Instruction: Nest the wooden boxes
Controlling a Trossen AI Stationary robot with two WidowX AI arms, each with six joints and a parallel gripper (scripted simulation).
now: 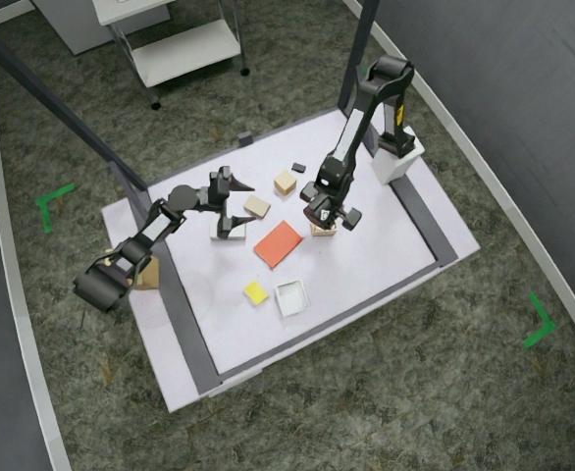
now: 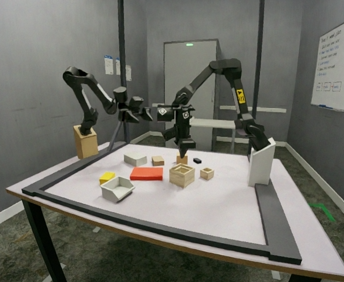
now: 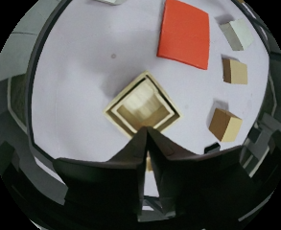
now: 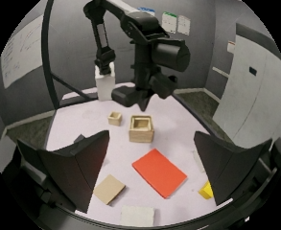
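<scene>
The small wooden box lies 140 mm below my left hand, 100 mm to the left of it and 80 mm behind it. Also, from my left hand: biggest wooden box 130 mm below; mid-sized wooden box 130 mm below; flat red block 170 mm to the right, 140 mm below.
</scene>
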